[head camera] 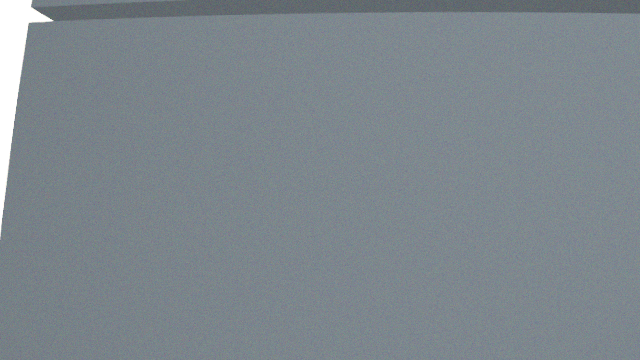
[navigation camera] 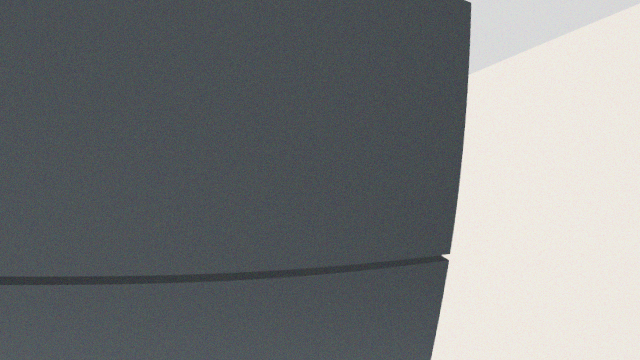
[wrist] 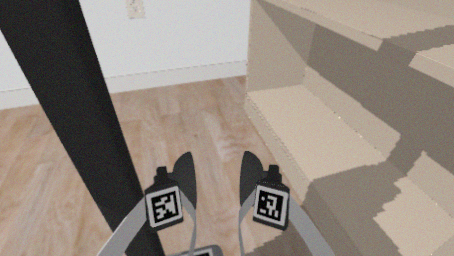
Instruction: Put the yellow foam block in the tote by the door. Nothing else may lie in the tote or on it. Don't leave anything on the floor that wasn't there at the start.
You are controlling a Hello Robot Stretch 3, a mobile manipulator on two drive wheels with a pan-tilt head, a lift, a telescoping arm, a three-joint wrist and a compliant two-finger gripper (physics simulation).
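Frame: origin at the robot's base, x left, y down, z back, level; metres.
Seen in the pictures: gripper, fingertip midpoint: [wrist: 218,170].
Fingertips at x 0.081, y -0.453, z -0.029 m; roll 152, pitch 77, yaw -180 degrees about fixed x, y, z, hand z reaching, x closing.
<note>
A point is followed by its place in that frame.
My gripper [wrist: 218,170] @[x 0.081, y -0.453, z -0.029 m] is open in the wrist view, with its two dark fingertips apart and wood floor showing between them. It is just left of a beige shelf unit. The yellow foam block and the tote do not show in these views.
The beige shelf unit [wrist: 276,116] @[x 0.594, y -0.100, z -0.353 m] fills the right of the wrist view. A black post [wrist: 70,100] crosses the left, and a white wall [wrist: 175,35] @[x 1.144, y -0.250, z -0.053 m] with an outlet [wrist: 135,8] @[x 1.130, y -0.380, z 0.103 m] stands behind. Large grey panels with a seam fill much of the head view [head camera: 320,175] @[x -0.599, y -1.420, z 0.027 m] and navigation view [navigation camera: 225,140] @[x -0.590, y -1.126, z -0.127 m], very close.
</note>
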